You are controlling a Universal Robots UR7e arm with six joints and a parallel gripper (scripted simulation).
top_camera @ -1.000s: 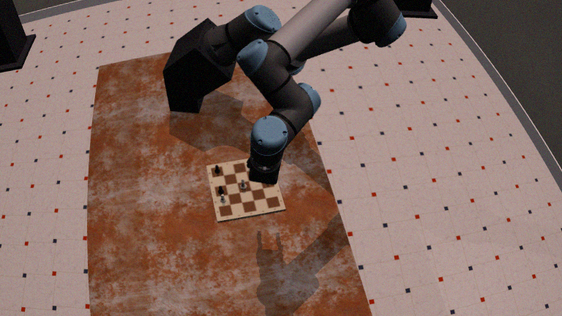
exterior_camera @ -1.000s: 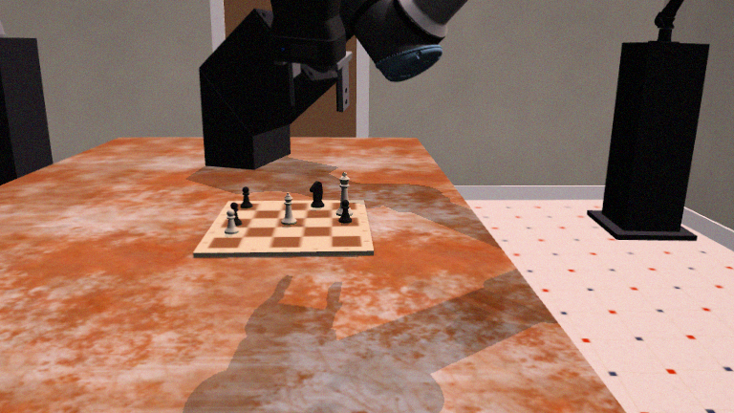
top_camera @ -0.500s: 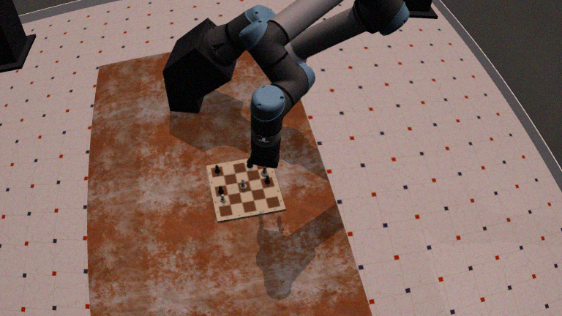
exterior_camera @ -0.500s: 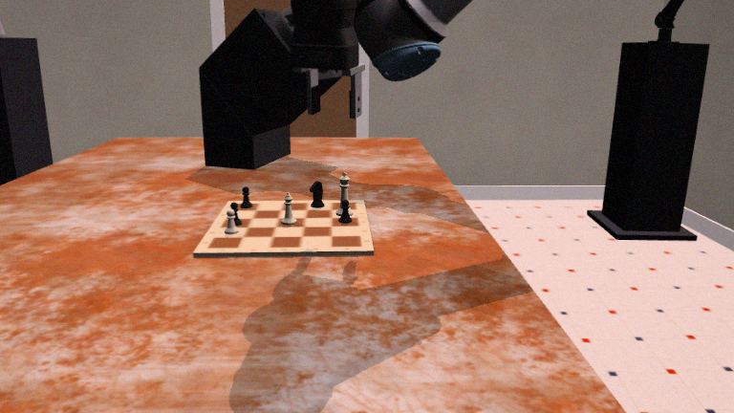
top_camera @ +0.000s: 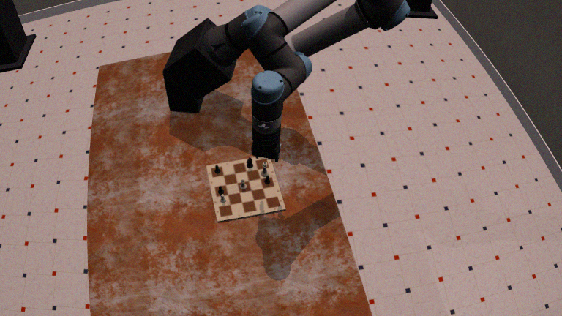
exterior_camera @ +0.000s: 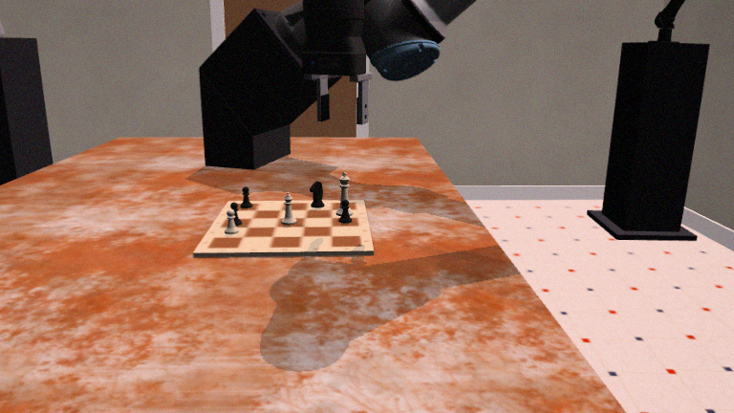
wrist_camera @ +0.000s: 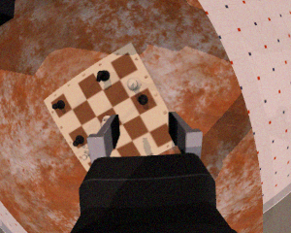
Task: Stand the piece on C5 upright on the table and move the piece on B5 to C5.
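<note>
The white queen is 130 mm below my hand and 40 mm behind it. The rest, counted from my hand: black knight (150 mm below, 80 mm behind, 50 mm to the right); then chessboard (160 mm below, 70 mm to the right); then white bishop (140 mm below, 80 mm to the right).
</note>
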